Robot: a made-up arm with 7 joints.
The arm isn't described. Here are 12 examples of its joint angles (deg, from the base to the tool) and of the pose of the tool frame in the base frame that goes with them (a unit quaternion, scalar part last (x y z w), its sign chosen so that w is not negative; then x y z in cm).
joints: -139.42 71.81 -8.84 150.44 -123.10 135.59 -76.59
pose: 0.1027 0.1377 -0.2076 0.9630 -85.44 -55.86 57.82
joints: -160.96 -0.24 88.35 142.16 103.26 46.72 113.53
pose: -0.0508 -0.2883 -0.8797 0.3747 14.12 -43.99 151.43
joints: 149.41 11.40 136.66 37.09 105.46 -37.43 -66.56
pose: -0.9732 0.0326 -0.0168 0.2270 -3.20 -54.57 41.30
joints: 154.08 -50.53 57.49 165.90 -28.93 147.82 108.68
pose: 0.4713 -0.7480 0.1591 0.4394 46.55 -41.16 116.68
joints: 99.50 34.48 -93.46 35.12 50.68 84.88 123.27
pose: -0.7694 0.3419 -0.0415 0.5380 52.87 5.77 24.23
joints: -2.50 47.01 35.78 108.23 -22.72 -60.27 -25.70
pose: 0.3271 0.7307 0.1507 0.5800 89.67 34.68 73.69
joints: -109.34 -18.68 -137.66 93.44 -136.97 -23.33 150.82
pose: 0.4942 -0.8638 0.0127 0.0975 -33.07 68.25 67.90
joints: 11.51 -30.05 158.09 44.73 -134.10 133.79 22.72
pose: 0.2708 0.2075 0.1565 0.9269 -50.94 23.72 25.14
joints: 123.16 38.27 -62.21 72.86 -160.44 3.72 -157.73
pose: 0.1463 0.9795 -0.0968 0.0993 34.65 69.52 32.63
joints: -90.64 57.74 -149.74 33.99 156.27 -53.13 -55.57
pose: -0.2474 -0.9175 -0.0575 0.3061 -5.72 26.99 64.76
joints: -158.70 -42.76 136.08 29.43 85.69 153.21 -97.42
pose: 0.0800 -0.7145 -0.5586 0.4135 31.74 -11.24 12.84
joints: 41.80 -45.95 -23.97 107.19 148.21 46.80 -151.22
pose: 0.2272 0.3875 0.5427 0.7097 22.91 -23.91 147.10
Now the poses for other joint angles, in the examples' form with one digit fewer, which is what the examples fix.
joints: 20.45 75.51 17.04 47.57 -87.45 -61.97 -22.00
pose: -0.489 0.855 0.136 0.107 7.6 39.1 2.3
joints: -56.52 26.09 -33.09 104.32 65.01 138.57 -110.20
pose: 0.088 0.994 0.026 0.054 34.5 -82.0 71.1
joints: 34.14 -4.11 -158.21 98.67 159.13 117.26 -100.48
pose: 0.373 0.461 -0.111 0.797 -33.7 -58.3 114.1
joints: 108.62 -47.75 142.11 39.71 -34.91 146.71 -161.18
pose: 0.137 -0.651 -0.727 0.168 -21.8 -18.1 19.3
